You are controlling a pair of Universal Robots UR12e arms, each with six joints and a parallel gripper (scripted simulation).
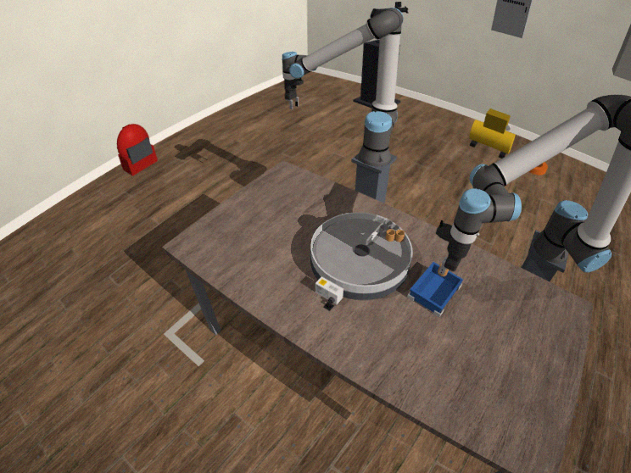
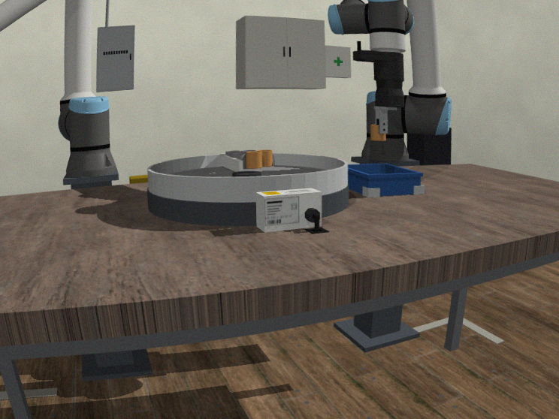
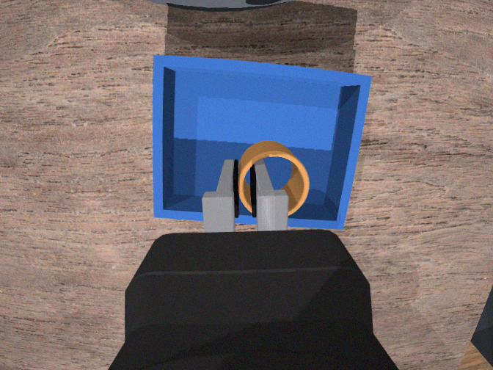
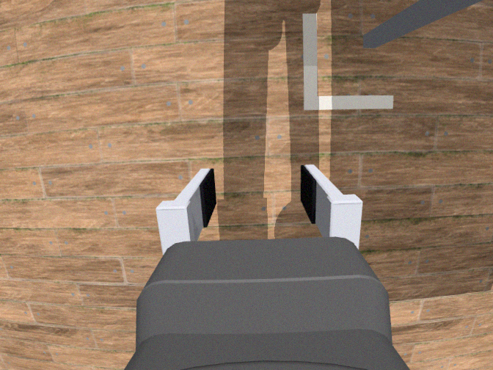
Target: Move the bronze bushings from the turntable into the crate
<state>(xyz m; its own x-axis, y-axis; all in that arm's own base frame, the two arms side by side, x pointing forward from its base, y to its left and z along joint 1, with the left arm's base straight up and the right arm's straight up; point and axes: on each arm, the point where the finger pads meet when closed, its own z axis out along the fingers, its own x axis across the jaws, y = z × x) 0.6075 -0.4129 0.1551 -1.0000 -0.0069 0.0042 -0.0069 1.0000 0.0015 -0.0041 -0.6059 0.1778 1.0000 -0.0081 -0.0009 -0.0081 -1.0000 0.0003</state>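
Right now the blue crate is 1 cm behind my left hand and 13 cm below it. From my left hand the other things lie so: turntable 5 cm ahead, 34 cm to the right, 10 cm below.
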